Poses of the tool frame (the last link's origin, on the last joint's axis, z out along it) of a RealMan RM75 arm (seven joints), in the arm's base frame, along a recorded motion.
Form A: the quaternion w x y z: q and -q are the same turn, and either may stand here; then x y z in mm.
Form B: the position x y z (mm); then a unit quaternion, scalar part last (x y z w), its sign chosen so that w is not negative. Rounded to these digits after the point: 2 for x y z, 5 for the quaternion.
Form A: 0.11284, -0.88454, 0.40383, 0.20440, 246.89, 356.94, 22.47
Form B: 246.89, 356.94, 22.47, -0.88454, 0.40383, 0.20440, 0.11284
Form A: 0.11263, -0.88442, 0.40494, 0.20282, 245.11, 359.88, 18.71
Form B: 245.11, 359.88, 18.71, -0.88442, 0.40494, 0.20282, 0.11263
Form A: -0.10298, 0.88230, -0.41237, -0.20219, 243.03, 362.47, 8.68
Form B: 243.03, 362.47, 8.68, -0.88230, 0.41237, 0.20219, 0.10298
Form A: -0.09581, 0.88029, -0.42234, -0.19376, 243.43, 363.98, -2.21
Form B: 243.43, 363.98, -2.21, -0.88029, 0.42234, 0.19376, 0.09581
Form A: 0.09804, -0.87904, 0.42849, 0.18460, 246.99, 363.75, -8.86
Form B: 246.99, 363.75, -8.86, -0.87904, 0.42849, 0.18460, 0.09804
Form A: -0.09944, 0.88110, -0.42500, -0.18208, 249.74, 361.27, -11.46
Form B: 249.74, 361.27, -11.46, -0.88110, 0.42500, 0.18208, 0.09944
